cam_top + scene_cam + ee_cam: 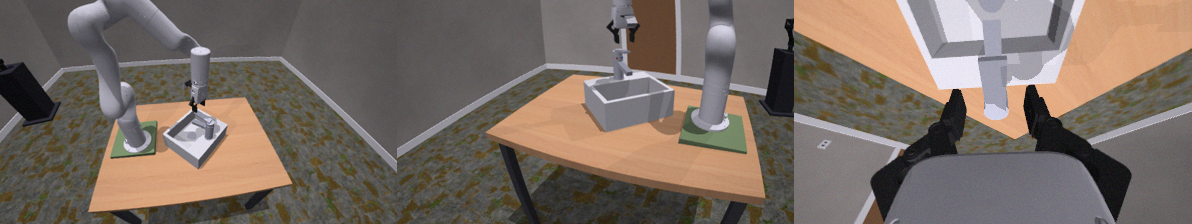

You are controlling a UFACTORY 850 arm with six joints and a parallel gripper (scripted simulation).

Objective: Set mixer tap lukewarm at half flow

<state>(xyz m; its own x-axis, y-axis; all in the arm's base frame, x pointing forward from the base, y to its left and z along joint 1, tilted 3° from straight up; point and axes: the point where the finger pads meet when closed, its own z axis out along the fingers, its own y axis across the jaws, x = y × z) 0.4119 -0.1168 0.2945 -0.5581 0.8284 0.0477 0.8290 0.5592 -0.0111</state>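
Now: the lever 2 cm ahead of my hand, 3 cm to the right of it and 6 cm below it. From my hand the other things lie so: grey sink basin: 2 cm behind, 3 cm to the left, 30 cm below; grey mixer tap: 3 cm ahead, 5 cm to the right, 11 cm below.
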